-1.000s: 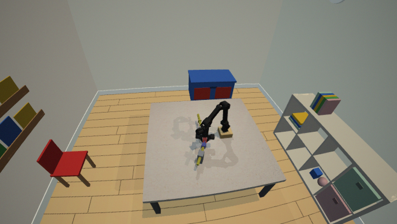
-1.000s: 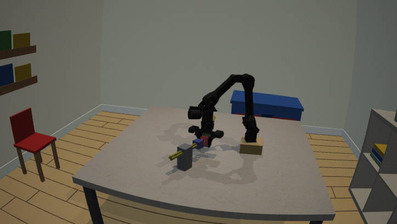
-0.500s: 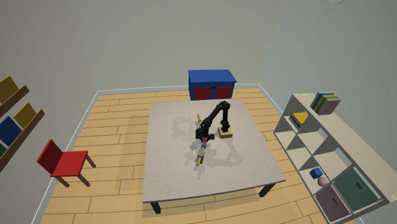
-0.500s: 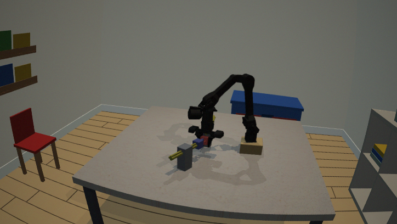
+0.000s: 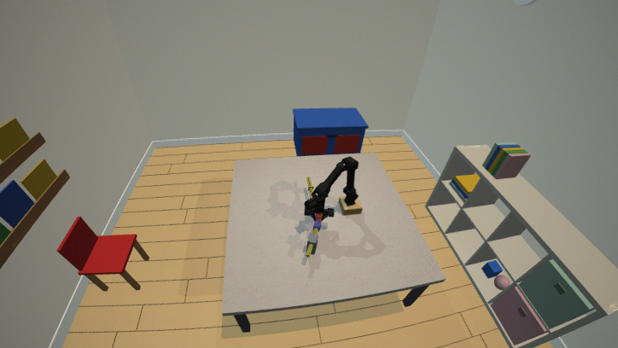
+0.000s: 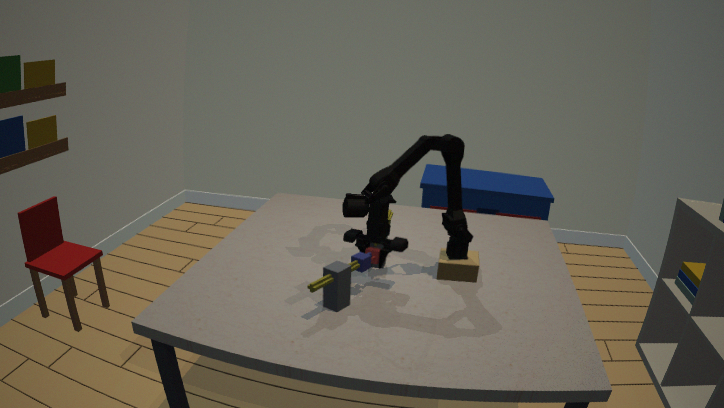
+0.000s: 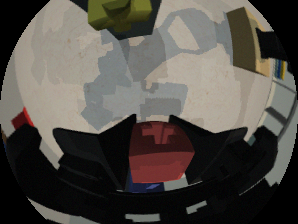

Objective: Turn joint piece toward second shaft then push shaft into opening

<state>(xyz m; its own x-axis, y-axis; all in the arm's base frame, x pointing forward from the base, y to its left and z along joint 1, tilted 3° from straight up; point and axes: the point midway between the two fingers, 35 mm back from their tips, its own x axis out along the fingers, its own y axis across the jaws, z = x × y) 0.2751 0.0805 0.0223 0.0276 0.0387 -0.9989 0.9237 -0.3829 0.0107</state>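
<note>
The red joint piece is 40 mm above my gripper tip and 10 mm to the left of it.
</note>
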